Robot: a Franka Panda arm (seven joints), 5 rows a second.
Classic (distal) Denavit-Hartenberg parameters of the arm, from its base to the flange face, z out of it. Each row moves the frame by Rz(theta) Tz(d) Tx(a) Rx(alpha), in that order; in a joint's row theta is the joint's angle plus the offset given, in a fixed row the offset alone. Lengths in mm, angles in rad.
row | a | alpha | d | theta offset
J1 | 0 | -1.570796 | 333 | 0
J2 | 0 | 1.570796 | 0 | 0
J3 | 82.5 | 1.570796 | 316 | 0
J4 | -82.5 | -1.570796 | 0 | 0
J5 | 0 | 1.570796 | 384 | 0
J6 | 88 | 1.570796 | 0 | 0
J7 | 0 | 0 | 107 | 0
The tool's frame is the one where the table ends.
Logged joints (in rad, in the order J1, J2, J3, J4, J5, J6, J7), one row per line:
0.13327 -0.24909 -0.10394 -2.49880 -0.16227 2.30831 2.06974
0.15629 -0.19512 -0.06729 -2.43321 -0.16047 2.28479 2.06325
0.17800 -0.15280 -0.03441 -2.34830 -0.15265 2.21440 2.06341
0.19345 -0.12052 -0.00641 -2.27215 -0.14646 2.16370 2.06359
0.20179 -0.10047 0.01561 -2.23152 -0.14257 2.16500 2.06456
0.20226 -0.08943 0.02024 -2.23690 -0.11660 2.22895 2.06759
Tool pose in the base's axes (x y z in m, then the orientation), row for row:
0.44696 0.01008 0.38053 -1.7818 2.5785 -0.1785
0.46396 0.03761 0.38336 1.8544 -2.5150 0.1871
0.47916 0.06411 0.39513 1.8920 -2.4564 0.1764
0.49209 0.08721 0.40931 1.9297 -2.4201 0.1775
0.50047 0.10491 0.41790 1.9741 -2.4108 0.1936
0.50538 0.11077 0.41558 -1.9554 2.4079 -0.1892
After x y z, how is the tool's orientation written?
As a rotation vector, in radians.
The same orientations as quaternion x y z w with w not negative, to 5 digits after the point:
-0.56757 0.82136 -0.05686 0.00114
0.59239 -0.80341 0.05977 0.00563
0.60913 -0.79083 0.05679 0.01800
0.62228 -0.78042 0.05724 0.02062
0.63230 -0.77217 0.06201 0.00983
-0.62913 0.77472 -0.06087 0.01698

